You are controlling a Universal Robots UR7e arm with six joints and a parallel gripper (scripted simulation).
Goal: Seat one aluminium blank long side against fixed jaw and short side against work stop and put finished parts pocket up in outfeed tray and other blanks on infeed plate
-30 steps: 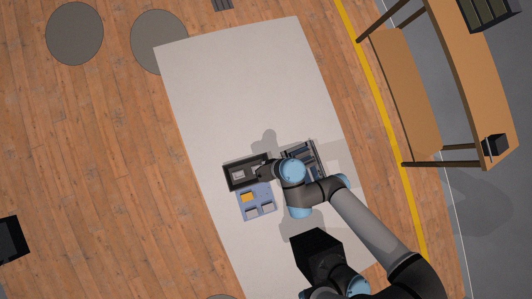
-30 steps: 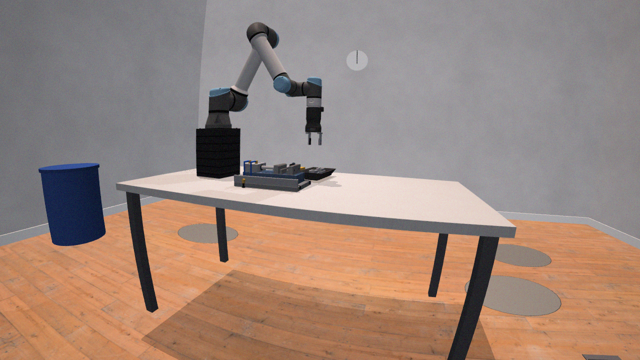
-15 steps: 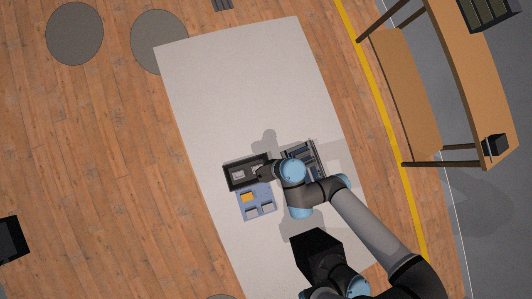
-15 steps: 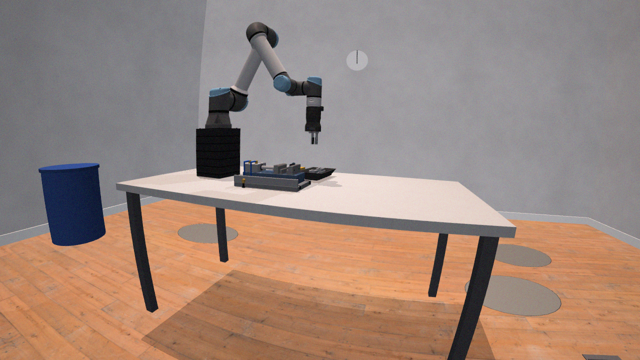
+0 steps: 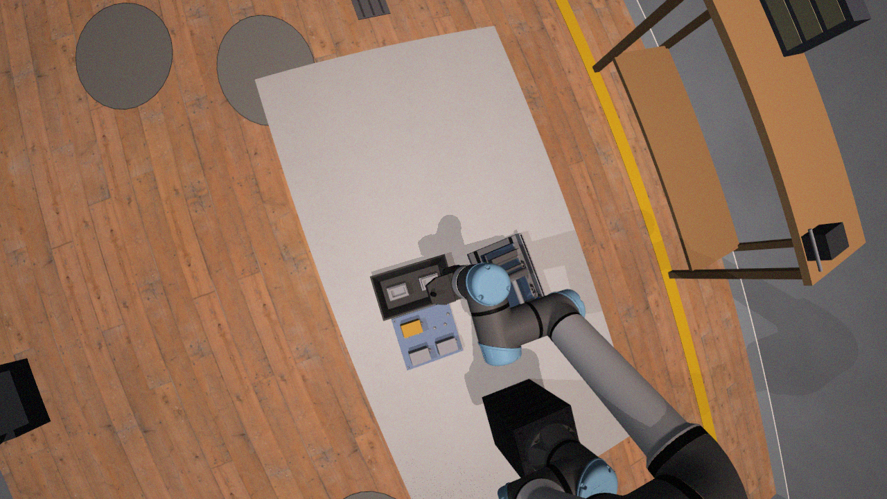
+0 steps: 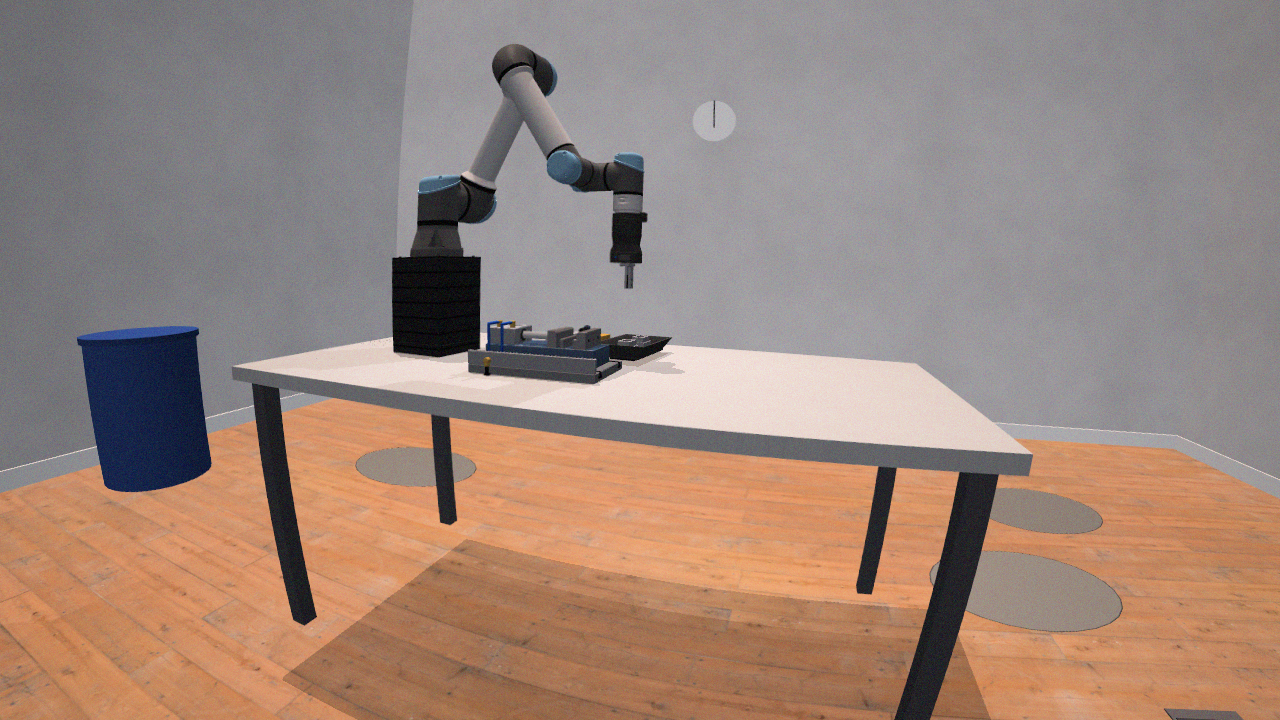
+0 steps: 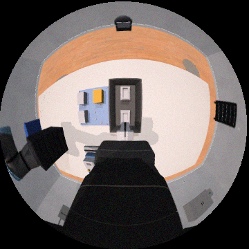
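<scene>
Now: the brass blank 170 mm below my hand, 130 mm behind it and 80 mm to the left of it. Also, from my hand: vise: 260 mm to the right, 160 mm below, 60 mm behind.
</scene>
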